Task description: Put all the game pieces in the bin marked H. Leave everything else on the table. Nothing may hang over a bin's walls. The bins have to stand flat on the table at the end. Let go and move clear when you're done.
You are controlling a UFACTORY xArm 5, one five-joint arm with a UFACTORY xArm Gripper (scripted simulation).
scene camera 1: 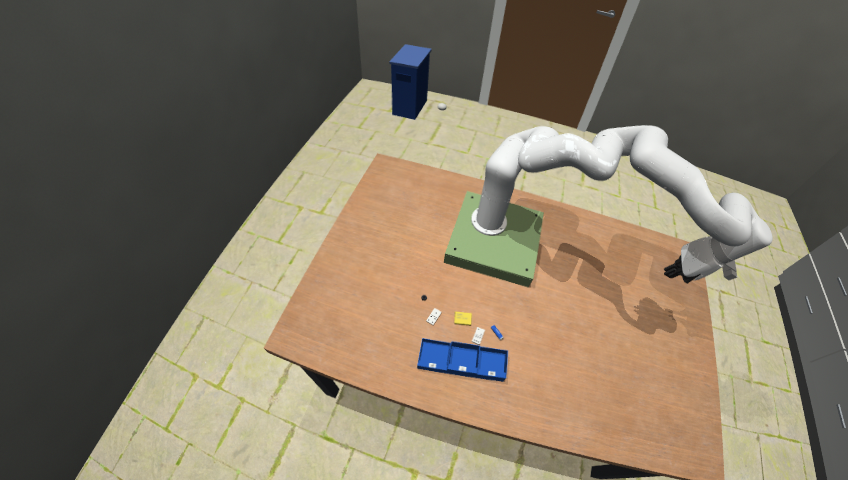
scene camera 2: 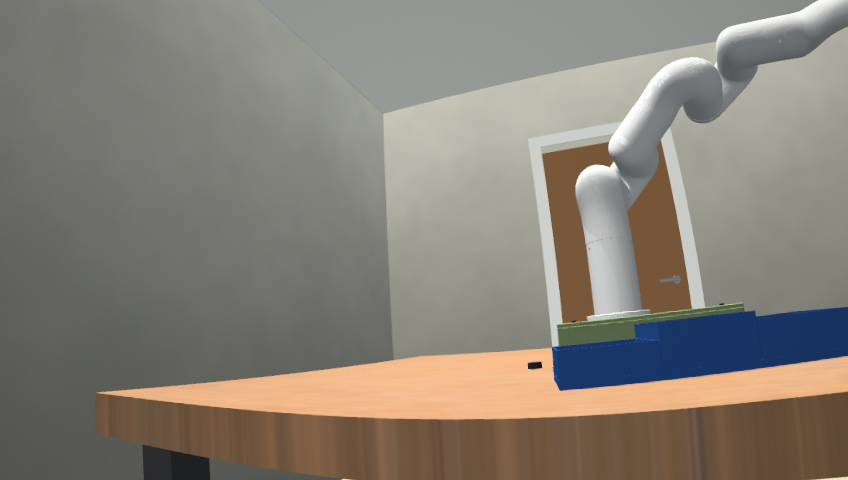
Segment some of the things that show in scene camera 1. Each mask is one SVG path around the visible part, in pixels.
The gripper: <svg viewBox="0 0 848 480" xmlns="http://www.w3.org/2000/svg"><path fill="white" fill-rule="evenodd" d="M713 237L700 238L682 246L680 257L674 264L664 268L666 271L664 275L669 278L681 275L683 281L688 284L692 280L702 279L722 268L724 264L716 259L711 249L710 242Z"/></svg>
A three joined blue bins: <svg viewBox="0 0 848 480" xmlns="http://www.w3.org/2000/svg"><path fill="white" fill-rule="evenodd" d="M422 338L417 369L501 382L506 379L508 350Z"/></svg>
